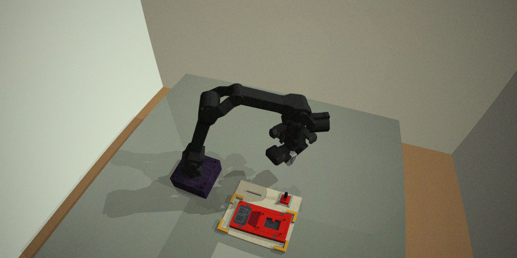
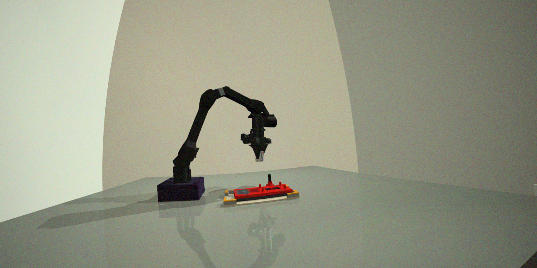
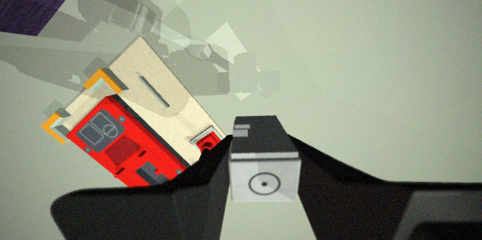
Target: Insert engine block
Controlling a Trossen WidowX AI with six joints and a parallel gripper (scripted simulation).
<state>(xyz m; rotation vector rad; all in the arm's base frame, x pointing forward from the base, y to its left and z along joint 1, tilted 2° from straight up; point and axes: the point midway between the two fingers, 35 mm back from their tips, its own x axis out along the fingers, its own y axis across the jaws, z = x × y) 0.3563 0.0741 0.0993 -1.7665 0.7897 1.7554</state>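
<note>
Right now my gripper tip is 11 cm to the left of the black upright peg and 9 cm above it. Also, from my gripper tip: engine block: 1 cm above.
</note>
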